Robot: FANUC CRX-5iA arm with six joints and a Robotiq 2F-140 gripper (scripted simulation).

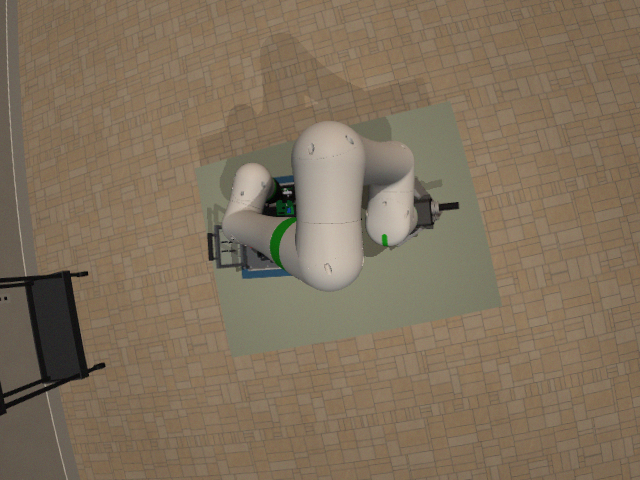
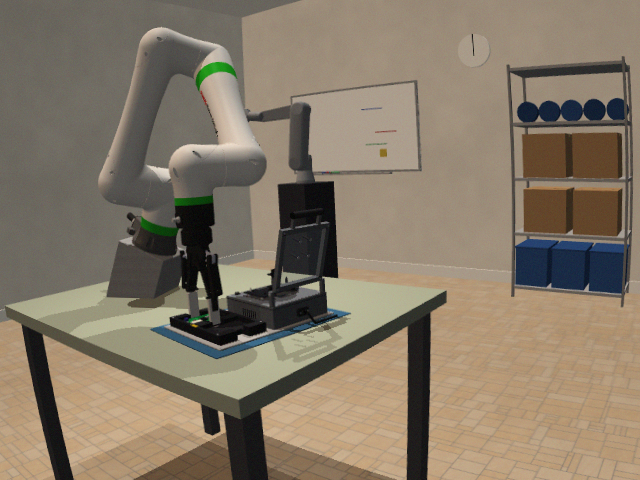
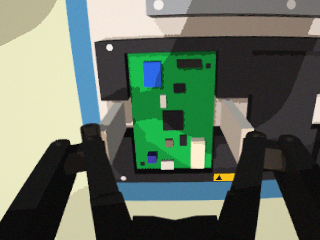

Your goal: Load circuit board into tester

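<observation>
The green circuit board lies 20 mm below my hand. The rest, counted from my hand: lid: 180 mm to the left, 180 mm ahead, 140 mm above.
</observation>
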